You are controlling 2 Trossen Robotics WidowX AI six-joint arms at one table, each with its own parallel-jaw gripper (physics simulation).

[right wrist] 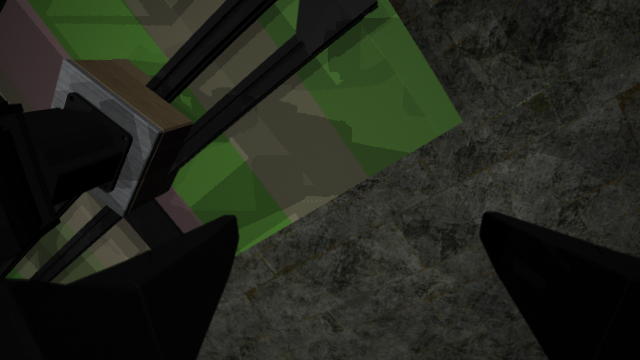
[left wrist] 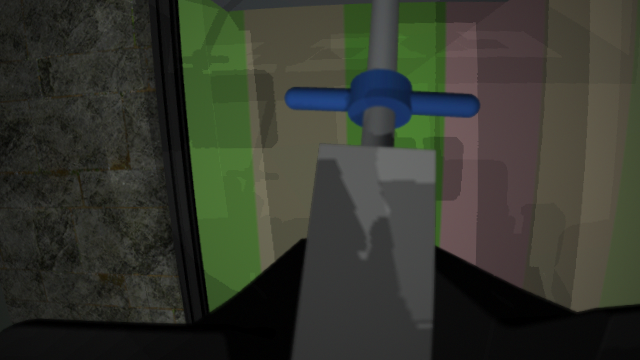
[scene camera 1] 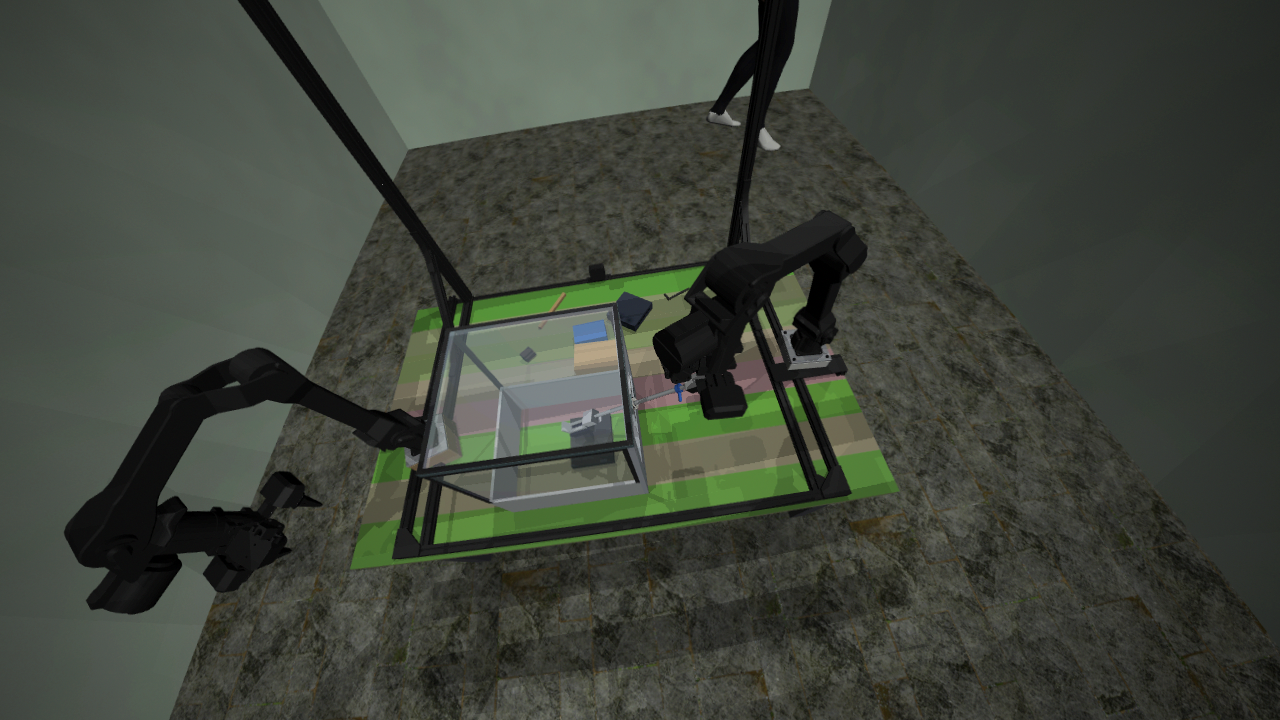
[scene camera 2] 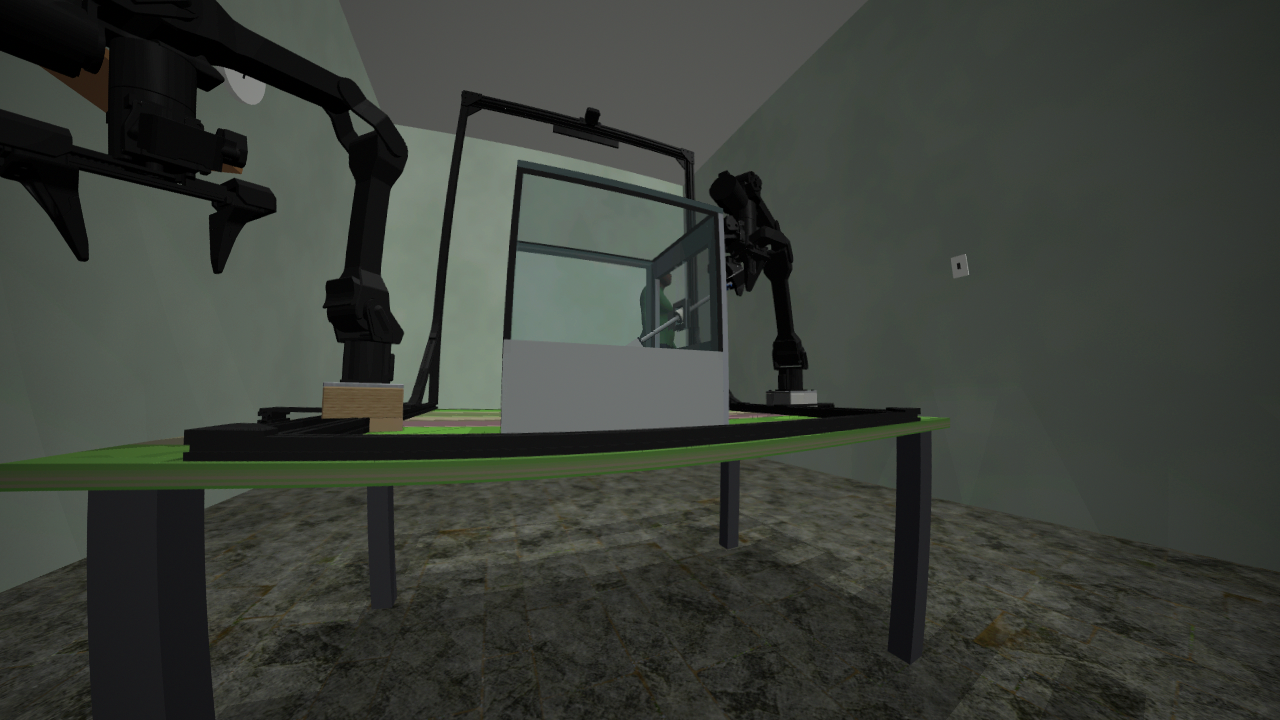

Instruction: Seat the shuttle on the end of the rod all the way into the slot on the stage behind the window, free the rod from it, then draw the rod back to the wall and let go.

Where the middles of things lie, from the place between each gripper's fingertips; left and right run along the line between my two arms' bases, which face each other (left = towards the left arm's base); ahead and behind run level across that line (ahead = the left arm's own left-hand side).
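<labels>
Relative to the glass box (scene camera 2: 615, 318), my right hand is 90 mm past it and 510 mm to the right of it. Thin rod (left wrist: 368, 276), from my right hand: 60 mm behind, 680 mm to the left, 50 mm above.
Relative to the thin rod, my left hand is 2 cm past it, 10 cm to the left of it and 3 cm above it. Glass box, from my left hand: 5 cm behind, 28 cm to the right, 8 cm below. Going by their middles, of the things named here the thin rod is the nearest to my left hand. By its middle, the thin rod is nearer to my left hand than to my right hand.
</labels>
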